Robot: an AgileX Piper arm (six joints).
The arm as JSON. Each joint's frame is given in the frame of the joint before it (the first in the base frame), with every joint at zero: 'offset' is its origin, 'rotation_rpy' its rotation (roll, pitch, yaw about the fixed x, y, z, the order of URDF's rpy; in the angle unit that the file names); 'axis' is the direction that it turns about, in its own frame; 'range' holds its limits. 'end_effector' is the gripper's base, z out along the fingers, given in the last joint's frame.
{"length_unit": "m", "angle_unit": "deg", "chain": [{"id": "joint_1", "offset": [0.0, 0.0, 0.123], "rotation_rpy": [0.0, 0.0, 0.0], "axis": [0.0, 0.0, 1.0], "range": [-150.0, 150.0]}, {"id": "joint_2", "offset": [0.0, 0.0, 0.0], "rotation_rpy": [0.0, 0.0, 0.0], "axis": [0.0, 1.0, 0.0], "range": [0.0, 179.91]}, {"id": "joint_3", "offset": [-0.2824, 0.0, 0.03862], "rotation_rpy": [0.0, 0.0, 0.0], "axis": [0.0, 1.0, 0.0], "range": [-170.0, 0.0]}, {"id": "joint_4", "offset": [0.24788, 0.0, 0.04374], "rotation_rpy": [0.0, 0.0, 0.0], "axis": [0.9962, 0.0, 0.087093], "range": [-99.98, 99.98]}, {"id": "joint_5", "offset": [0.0, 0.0, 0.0], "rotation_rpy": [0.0, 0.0, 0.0], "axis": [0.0, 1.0, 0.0], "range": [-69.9, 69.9]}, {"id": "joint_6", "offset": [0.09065, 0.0, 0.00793], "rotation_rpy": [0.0, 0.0, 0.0], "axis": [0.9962, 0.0, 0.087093], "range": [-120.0, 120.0]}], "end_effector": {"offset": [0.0, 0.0, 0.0], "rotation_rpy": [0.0, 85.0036, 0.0]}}
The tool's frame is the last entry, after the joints.
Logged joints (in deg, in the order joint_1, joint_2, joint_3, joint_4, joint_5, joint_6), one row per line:
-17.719 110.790 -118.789 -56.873 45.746 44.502
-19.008 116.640 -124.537 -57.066 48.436 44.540
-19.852 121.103 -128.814 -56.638 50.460 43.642
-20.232 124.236 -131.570 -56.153 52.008 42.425
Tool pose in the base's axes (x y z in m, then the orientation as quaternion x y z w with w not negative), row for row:
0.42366 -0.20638 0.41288 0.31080 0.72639 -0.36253 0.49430
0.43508 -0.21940 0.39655 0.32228 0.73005 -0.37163 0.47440
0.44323 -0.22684 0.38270 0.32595 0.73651 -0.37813 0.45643
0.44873 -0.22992 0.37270 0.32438 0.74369 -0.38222 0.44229
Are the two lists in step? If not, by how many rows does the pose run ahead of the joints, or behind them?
The pose runs 1 row ahead of the joints: the pose in row i belongs to the joints in row i + 1.
